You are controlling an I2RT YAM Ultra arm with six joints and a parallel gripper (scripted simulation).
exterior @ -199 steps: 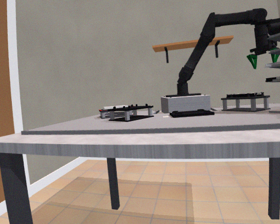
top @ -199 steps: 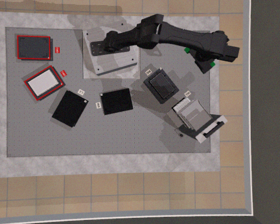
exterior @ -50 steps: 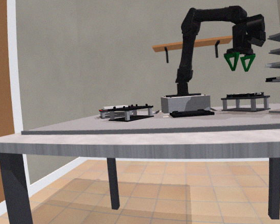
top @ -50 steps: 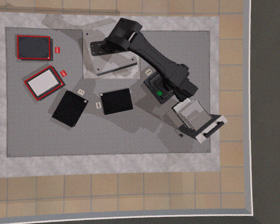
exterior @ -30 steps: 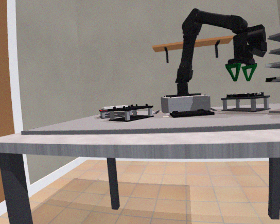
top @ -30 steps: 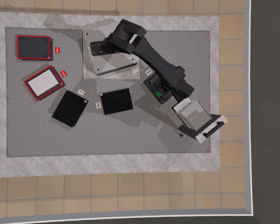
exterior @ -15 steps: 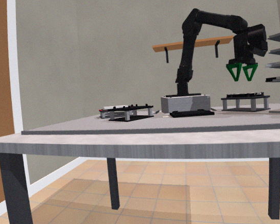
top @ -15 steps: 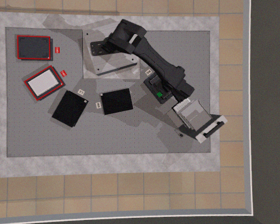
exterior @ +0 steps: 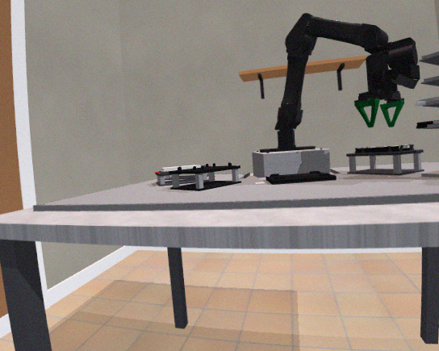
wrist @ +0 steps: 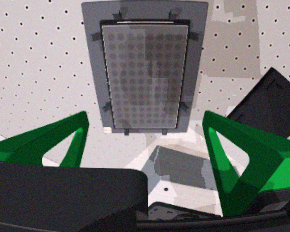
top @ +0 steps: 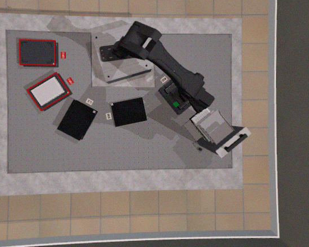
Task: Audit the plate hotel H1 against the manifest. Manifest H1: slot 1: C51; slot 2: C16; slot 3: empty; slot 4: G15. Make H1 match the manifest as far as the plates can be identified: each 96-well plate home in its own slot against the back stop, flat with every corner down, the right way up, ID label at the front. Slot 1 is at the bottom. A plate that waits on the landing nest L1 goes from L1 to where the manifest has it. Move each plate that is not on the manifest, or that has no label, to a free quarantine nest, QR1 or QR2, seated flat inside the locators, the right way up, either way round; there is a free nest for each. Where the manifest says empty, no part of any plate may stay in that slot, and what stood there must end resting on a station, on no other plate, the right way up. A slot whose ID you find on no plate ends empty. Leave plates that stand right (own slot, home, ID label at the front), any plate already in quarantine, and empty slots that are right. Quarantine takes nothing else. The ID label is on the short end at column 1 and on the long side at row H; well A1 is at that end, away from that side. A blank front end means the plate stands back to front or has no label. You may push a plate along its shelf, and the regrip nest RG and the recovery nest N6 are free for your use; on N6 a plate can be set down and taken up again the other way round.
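Now: the regrip nest RG 80 mm below my hand. From my hand the other things lie so: recovery nest N6 (260 mm to the right, 130 mm below, 50 mm ahead); then H1 tag (150 mm to the left, 140 mm below, 70 mm ahead); then landing nest L1 (510 mm to the right, 90 mm below, 50 mm ahead).
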